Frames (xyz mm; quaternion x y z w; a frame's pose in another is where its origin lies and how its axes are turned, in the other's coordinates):
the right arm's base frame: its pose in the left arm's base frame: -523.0 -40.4 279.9 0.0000 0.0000 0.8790 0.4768
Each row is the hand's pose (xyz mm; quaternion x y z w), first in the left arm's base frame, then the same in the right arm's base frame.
Working: the left arm's base frame: its pose in the right arm's base frame: -251.3 -460.4 -279.9 0.0000 0.0000 -0.8790 0.4768

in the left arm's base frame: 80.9 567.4 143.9 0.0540 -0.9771 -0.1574 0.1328
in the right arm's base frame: 180.2 -837.7 -136.0 0.8331 0.5133 0.1918 0.0750
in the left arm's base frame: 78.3 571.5 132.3 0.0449 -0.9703 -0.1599 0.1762
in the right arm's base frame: 185.0 -837.7 -147.6 0.8314 0.5021 0.2311 0.0565
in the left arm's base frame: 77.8 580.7 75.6 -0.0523 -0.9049 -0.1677 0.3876
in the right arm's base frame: 193.0 -842.3 -204.3 -0.8204 -0.3855 -0.4207 0.0374
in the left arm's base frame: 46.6 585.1 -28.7 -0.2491 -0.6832 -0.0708 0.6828
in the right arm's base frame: 213.7 -818.6 -308.6 -0.7193 -0.1068 -0.6339 0.2633
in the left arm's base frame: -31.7 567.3 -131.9 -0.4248 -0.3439 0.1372 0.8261
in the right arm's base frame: 241.5 -743.2 -411.8 -0.5048 0.2094 -0.6607 0.5145
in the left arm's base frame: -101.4 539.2 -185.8 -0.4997 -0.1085 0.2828 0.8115
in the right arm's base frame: 255.9 -669.5 -465.7 -0.3336 0.3875 -0.5785 0.6355
